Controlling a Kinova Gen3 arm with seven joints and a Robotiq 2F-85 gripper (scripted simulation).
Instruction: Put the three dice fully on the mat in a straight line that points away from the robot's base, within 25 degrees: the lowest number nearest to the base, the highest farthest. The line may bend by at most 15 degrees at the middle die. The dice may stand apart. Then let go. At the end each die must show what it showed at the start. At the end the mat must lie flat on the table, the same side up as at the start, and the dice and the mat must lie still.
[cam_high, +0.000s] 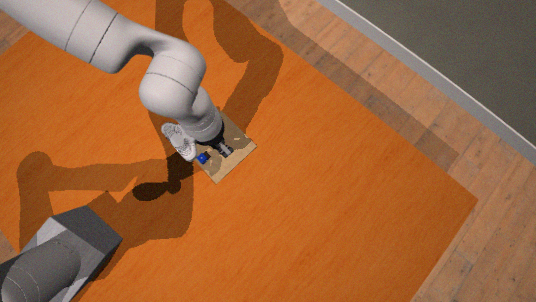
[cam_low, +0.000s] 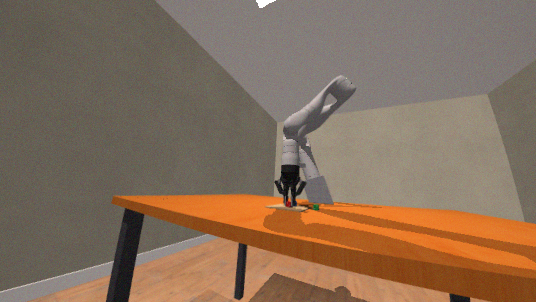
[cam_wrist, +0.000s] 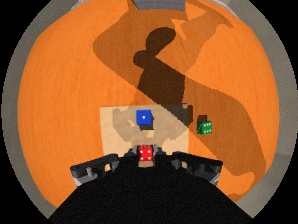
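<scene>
The red die is 1 cm below my hand. The rest, counted from my hand: green die (1 cm behind, 10 cm to the left, 2 cm below); then blue die (5 cm behind, 1 cm to the left, 1 cm below); then tan mat (2 cm below).
</scene>
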